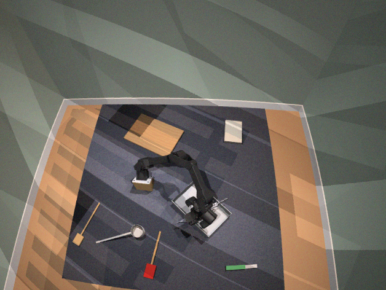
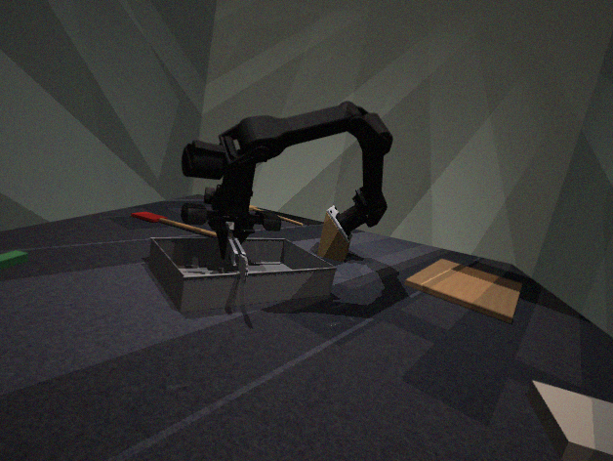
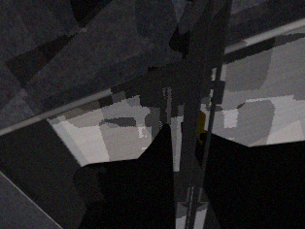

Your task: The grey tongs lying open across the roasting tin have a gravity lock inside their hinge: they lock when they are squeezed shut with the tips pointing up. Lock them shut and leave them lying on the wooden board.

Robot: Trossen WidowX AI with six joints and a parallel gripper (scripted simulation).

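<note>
The roasting tin lies 20 mm ahead of my gripper tip and 40 mm to the left of it. The rest, counted from my gripper tip: beige block (220 mm ahead, 610 mm to the left, 20 mm below); then red spatula (240 mm behind, 270 mm to the right, 20 mm below); then wooden board (330 mm behind, 560 mm to the left, 20 mm below).
</note>
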